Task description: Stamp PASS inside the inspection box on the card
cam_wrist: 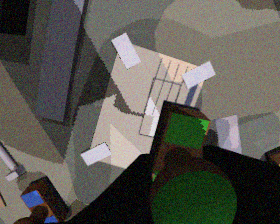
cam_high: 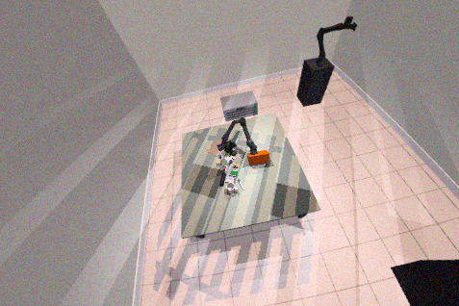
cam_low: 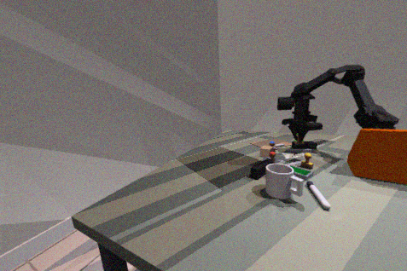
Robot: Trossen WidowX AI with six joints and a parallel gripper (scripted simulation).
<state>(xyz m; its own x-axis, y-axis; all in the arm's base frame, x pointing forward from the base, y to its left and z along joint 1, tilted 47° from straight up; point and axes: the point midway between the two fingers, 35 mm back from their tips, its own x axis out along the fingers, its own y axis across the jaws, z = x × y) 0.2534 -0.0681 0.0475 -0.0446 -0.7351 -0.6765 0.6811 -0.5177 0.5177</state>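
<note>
Right now my gripper tip is 140 mm to the right of the red-topped stamp, 100 mm short of it and 70 mm above it. From my gripper tip the other things lie so: green-knobbed stamp: right at my gripper tip; then yellow-knobbed stamp: 120 mm to the left, 70 mm below, 40 mm behind; then tan card: 90 mm below, 10 mm to the right, 10 mm ahead.
</note>
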